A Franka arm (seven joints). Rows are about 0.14 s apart.
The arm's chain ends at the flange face. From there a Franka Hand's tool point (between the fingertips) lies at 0.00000 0.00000 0.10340 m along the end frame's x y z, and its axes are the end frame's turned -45 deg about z.
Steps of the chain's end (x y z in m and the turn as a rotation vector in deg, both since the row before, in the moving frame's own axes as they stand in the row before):
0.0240, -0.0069, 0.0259, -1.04, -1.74, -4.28
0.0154, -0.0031, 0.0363, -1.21, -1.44, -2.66
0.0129, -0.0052, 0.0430, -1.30, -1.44, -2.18
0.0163, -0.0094, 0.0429, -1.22, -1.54, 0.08
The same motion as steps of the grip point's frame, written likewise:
0.0183, 0.0113, 0.0258, 0.49, -1.97, -4.28
0.0097, 0.0085, 0.0362, 0.16, -1.87, -2.66
0.0093, 0.0053, 0.0429, 0.10, -1.94, -2.18
0.0147, 0.0045, 0.0428, 0.23, -1.95, 0.08

